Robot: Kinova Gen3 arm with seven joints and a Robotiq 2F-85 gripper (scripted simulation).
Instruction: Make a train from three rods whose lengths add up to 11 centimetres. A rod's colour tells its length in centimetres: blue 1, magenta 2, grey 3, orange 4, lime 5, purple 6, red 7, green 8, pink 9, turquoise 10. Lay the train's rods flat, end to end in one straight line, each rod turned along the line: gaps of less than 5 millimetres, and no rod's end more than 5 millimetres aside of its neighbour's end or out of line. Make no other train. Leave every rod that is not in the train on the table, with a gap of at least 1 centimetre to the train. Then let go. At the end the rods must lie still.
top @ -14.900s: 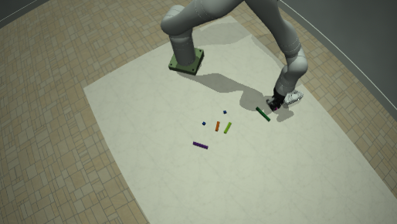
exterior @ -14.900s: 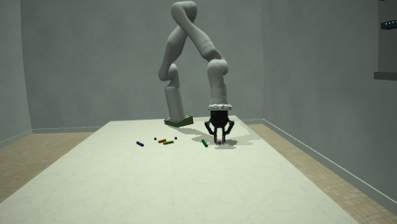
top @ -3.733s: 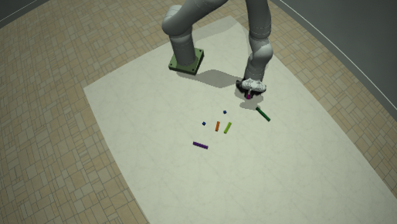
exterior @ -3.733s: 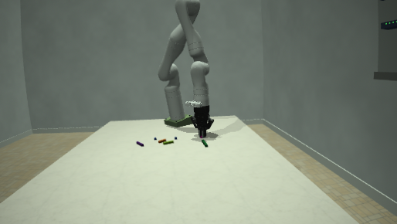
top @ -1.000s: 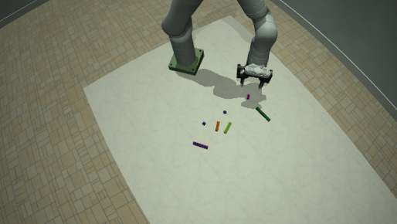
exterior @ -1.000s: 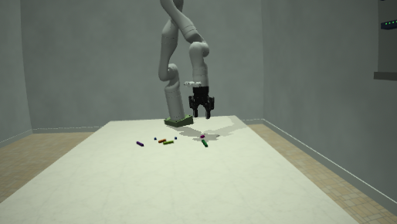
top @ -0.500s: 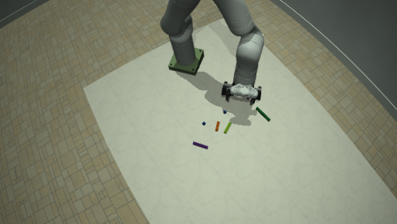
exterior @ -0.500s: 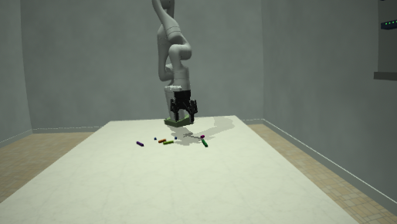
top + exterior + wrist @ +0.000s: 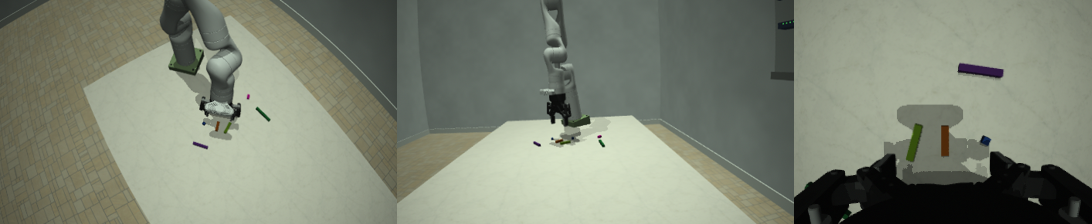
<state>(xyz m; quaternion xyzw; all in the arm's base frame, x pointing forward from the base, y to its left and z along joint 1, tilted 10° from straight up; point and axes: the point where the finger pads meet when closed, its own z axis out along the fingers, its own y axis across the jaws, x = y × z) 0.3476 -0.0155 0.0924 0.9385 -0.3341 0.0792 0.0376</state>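
The orange rod is 10 mm to the right of my hand and 80 mm below it. Also, from my hand: lime rod (30 mm ahead, 30 mm to the left, 80 mm below); then magenta rod (60 mm behind, 180 mm to the left, 80 mm below); then purple rod (40 mm ahead, 100 mm to the right, 80 mm below).
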